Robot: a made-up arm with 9 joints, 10 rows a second.
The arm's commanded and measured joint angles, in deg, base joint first. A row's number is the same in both.
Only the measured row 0 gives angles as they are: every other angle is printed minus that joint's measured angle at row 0.
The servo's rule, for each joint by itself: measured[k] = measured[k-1] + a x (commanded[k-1-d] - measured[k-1]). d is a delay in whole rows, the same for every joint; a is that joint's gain. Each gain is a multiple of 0.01, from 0.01 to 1. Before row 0 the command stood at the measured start. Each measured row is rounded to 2 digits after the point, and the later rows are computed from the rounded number. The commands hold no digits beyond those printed.
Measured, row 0:
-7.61 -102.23 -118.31 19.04 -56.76 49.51 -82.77 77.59 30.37
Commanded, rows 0 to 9:
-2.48 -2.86 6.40 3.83 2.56 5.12 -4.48 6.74 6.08
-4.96 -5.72 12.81 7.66 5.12 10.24 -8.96 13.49 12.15
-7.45 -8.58 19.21 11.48 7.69 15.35 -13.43 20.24 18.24
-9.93 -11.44 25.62 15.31 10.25 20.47 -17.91 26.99 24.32
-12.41 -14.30 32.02 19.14 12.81 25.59 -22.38 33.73 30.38
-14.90 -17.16 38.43 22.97 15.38 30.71 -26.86 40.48 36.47
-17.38 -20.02 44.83 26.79 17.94 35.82 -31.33 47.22 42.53
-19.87 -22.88 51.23 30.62 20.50 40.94 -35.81 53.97 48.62
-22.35 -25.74 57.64 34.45 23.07 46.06 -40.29 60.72 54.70
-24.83 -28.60 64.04 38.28 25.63 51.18 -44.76 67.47 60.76
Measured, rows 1 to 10:
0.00 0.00 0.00 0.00 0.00 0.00 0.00 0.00 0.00
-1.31 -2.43 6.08 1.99 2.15 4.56 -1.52 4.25 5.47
-3.24 -5.23 12.47 4.94 4.64 9.62 -4.05 10.07 11.48
-5.47 -8.08 18.87 8.34 7.20 14.72 -7.24 16.48 17.56
-7.83 -10.94 25.28 11.96 9.76 19.84 -10.87 23.10 23.64
-10.26 -13.80 31.68 15.69 12.32 24.96 -14.78 29.80 29.71
-12.72 -16.66 38.09 19.48 14.89 30.08 -18.89 36.53 35.79
-15.19 -19.52 44.49 23.28 17.45 35.19 -23.12 43.26 41.86
-17.67 -22.38 50.89 27.10 20.01 40.31 -27.43 50.01 47.94
-20.15 -25.24 57.30 30.92 22.58 45.43 -31.80 56.76 54.02
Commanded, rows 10 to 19:
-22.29 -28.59 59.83 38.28 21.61 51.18 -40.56 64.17 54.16
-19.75 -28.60 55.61 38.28 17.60 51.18 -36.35 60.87 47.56
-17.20 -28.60 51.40 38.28 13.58 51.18 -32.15 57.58 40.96
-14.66 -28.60 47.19 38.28 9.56 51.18 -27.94 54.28 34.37
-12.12 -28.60 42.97 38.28 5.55 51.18 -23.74 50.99 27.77
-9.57 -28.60 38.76 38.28 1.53 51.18 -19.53 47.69 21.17
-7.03 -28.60 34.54 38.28 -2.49 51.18 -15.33 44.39 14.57
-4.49 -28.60 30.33 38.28 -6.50 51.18 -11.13 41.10 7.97
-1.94 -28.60 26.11 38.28 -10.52 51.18 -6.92 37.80 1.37
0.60 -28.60 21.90 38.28 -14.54 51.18 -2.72 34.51 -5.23
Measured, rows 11 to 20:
-22.63 -28.10 63.70 34.75 25.14 50.55 -36.21 63.51 60.09
-22.45 -28.52 60.02 36.59 22.17 51.11 -37.69 63.93 54.75
-21.02 -28.59 55.83 37.47 18.33 51.17 -37.23 62.00 48.28
-19.00 -28.60 51.62 37.89 14.34 51.18 -35.50 59.22 41.69
-16.70 -28.60 47.41 38.09 10.32 51.18 -32.93 56.11 35.10
-14.27 -28.60 43.19 38.19 6.31 51.18 -29.81 52.88 28.50
-11.78 -28.60 38.98 38.24 2.29 51.18 -26.31 49.61 21.90
-9.26 -28.60 34.76 38.26 -1.73 51.18 -22.58 46.32 15.30
-6.73 -28.60 30.55 38.27 -5.74 51.18 -18.69 43.03 8.70
-4.19 -28.60 26.33 38.28 -9.76 51.18 -14.69 39.74 2.10

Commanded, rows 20 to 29:
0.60 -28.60 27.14 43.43 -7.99 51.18 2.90 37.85 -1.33
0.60 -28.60 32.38 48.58 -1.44 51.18 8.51 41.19 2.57
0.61 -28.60 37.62 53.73 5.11 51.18 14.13 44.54 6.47
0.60 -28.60 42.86 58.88 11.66 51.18 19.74 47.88 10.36
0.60 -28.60 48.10 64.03 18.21 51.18 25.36 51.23 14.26
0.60 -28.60 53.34 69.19 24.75 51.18 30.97 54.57 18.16
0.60 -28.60 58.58 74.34 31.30 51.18 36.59 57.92 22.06
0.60 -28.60 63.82 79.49 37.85 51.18 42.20 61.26 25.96
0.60 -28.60 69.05 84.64 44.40 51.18 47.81 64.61 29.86
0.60 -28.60 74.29 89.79 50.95 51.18 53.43 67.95 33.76
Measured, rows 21 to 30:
-1.65 -28.60 22.12 38.28 -13.78 51.18 -10.62 36.45 -4.50
-0.46 -28.60 26.89 40.96 -8.92 51.18 -6.02 37.33 -1.65
0.10 -28.60 32.11 44.92 -2.64 51.18 -1.08 39.76 2.15
0.37 -28.60 37.34 49.50 3.87 51.18 4.09 42.77 6.04
0.49 -28.60 42.58 54.38 10.41 51.18 9.41 45.99 9.93
0.55 -28.60 47.82 59.40 16.96 51.18 14.83 49.29 13.83
0.58 -28.60 53.06 64.49 23.50 51.18 20.32 52.62 17.73
0.59 -28.60 58.30 69.61 30.05 51.18 25.85 55.96 21.63
0.60 -28.60 63.54 74.75 36.60 51.18 31.41 59.30 25.53
0.60 -28.60 68.77 79.89 43.15 51.18 36.99 62.65 29.43

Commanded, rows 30 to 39:
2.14 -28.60 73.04 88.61 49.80 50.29 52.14 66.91 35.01
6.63 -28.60 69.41 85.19 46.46 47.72 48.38 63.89 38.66
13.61 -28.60 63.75 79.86 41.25 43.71 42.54 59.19 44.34
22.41 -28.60 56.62 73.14 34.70 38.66 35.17 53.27 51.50
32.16 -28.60 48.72 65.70 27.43 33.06 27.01 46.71 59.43
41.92 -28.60 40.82 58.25 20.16 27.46 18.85 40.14 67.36
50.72 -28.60 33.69 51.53 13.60 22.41 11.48 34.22 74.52
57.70 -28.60 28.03 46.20 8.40 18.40 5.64 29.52 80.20
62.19 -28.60 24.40 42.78 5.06 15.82 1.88 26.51 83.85
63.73 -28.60 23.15 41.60 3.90 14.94 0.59 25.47 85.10
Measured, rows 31 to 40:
0.60 -28.60 74.01 85.04 49.70 51.18 42.58 65.99 33.33
1.42 -28.60 73.09 86.90 49.78 50.39 45.83 66.57 34.84
4.18 -28.60 69.59 86.01 46.99 48.01 46.70 64.88 38.28
9.18 -28.60 64.04 82.81 42.17 44.18 45.29 61.30 43.73
16.19 -28.60 56.99 77.78 35.90 39.27 41.85 56.24 50.72
24.65 -28.60 49.13 71.50 28.79 33.74 36.80 50.24 58.56
33.80 -28.60 41.24 64.61 21.54 28.15 30.70 43.88 66.48
42.77 -28.60 34.07 57.81 14.87 23.04 24.17 37.79 73.72
50.68 -28.60 28.33 51.77 9.44 18.91 17.87 32.58 79.55
56.78 -28.60 24.60 47.10 5.76 16.16 12.43 28.76 83.42

